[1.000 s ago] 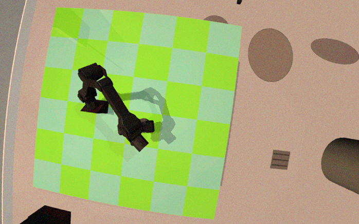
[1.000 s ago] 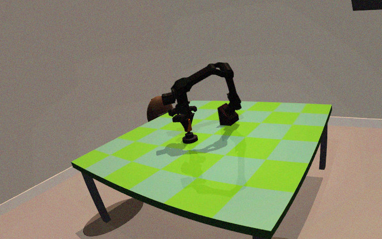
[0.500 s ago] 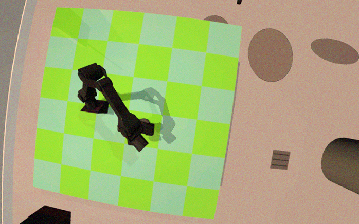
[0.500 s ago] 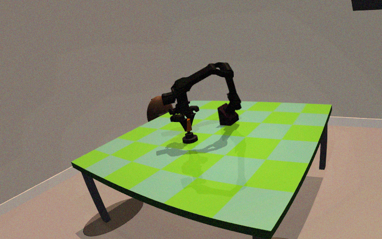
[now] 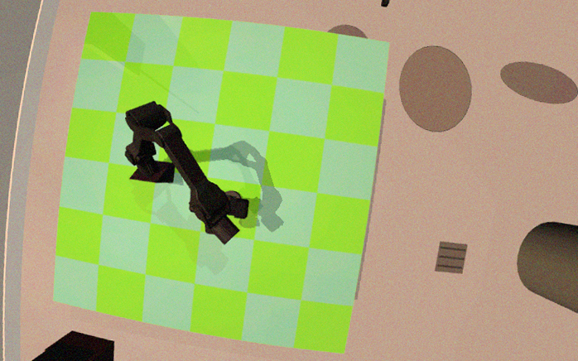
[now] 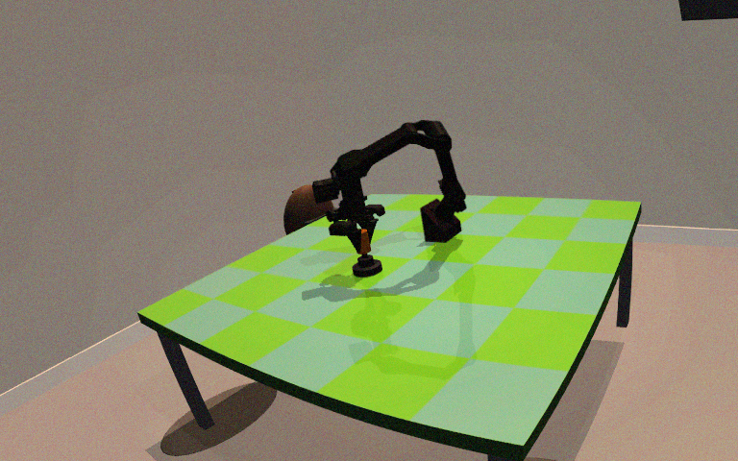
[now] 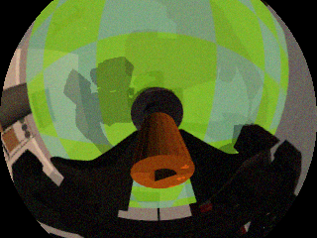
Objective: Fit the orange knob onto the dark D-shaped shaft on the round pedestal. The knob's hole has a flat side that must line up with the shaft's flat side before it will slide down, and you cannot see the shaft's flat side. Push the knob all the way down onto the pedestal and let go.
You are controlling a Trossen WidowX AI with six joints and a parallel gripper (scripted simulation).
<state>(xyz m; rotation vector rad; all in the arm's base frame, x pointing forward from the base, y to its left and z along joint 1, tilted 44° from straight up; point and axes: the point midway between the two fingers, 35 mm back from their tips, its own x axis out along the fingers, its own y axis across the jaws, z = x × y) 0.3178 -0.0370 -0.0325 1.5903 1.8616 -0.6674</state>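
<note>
Right now the orange knob is 20 mm above my gripper tip. Round my gripper tip: dark round pedestal 40 mm below.
</note>
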